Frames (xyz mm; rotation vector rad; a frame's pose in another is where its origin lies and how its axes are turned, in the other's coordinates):
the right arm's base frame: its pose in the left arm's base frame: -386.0 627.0 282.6 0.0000 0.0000 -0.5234
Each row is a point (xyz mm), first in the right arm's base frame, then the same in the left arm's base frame.
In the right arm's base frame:
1: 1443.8 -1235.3 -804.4
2: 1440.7 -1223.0 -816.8
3: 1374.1 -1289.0 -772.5
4: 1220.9 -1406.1 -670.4
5: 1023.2 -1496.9 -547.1
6: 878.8 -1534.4 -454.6
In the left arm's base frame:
1: 247.1 -1164.6 -521.8
2: 250.5 -1152.4 -534.2
3: 159.9 -1176.2 -489.9
4: -31.4 -1201.1 -387.8
5: -248.0 -1180.9 -264.5
6: -391.8 -1141.2 -172.0

